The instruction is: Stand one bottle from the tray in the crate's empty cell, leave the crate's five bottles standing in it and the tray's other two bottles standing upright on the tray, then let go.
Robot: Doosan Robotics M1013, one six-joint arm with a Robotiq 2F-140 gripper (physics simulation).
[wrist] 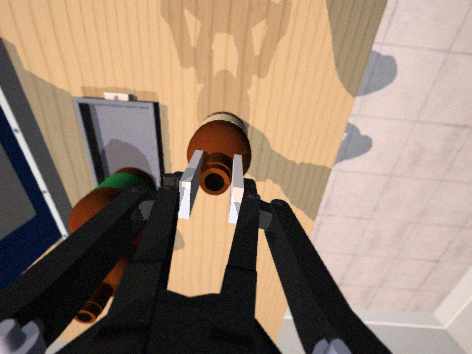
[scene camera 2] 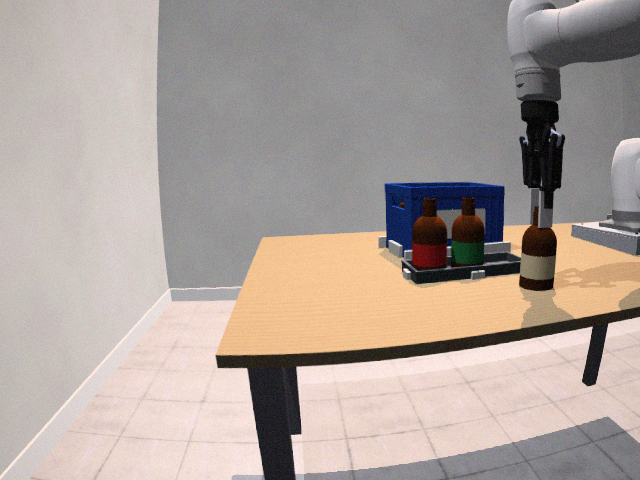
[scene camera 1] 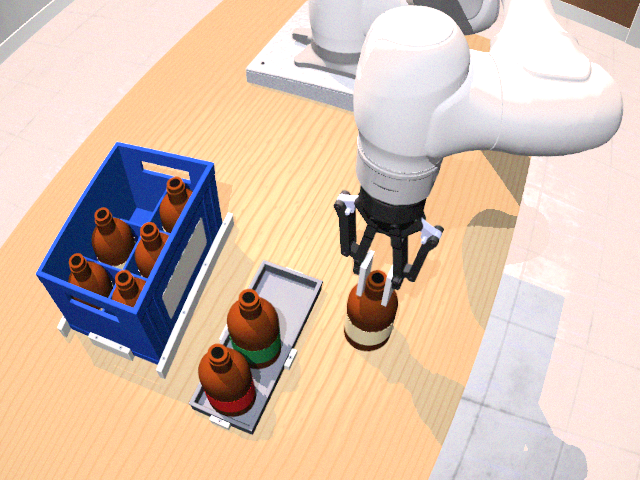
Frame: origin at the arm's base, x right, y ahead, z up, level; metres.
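Seen in the pictures: gripper, fingertip midpoint: (wrist: 217, 166) (scene camera 2: 540, 225) (scene camera 1: 375, 292); arm's base, origin of the base link: (scene camera 2: 634, 227) (scene camera 1: 347, 52).
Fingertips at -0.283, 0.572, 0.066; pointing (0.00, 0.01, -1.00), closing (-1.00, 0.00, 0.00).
Note:
Pixels of each thing's top centre, then the offset from my fingertips to it, as dx, dy, dz.
- brown bottle with a cream label, middle of its top: (wrist: 214, 182) (scene camera 1: 377, 278) (scene camera 2: 540, 206) +0.000, +0.000, +0.037
- grey tray, middle of its top: (scene camera 1: 256, 341) (wrist: 128, 193) (scene camera 2: 467, 260) +0.137, +0.102, -0.093
- green-label bottle, middle of its top: (scene camera 1: 248, 297) (wrist: 66, 261) (scene camera 2: 468, 197) +0.138, +0.103, +0.042
- red-label bottle, middle of its top: (scene camera 1: 217, 352) (wrist: 84, 317) (scene camera 2: 429, 198) +0.136, +0.192, +0.042
- blue crate, middle of its top: (scene camera 1: 122, 217) (scene camera 2: 444, 184) +0.366, +0.080, +0.057
A brown bottle with a cream label (scene camera 1: 369, 331) (scene camera 2: 537, 266) (wrist: 220, 137) stands upright on the table, beside the tray. My gripper (scene camera 1: 373, 298) (scene camera 2: 540, 224) (wrist: 217, 166) points down and is shut on its neck. The grey tray (scene camera 1: 292, 289) (scene camera 2: 439, 275) (wrist: 125, 125) holds a green-label bottle (scene camera 1: 253, 330) (scene camera 2: 467, 232) (wrist: 92, 205) and a red-label bottle (scene camera 1: 224, 377) (scene camera 2: 429, 232) (wrist: 86, 315), both upright. The blue crate (scene camera 1: 139, 334) (scene camera 2: 398, 229) (wrist: 31, 250) holds several brown bottles (scene camera 1: 112, 240). Its empty cell is at the back left in scene camera 1, partly hidden.
White strips (scene camera 1: 199, 289) (scene camera 1: 111, 345) edge the crate. Small white blocks (scene camera 1: 290, 358) (scene camera 1: 219, 422) sit against the tray. The tray's bare end is nearest the held bottle. The arm's base plate (scene camera 1: 279, 72) (scene camera 2: 604, 235) is at the back. The table edge lies beyond the held bottle.

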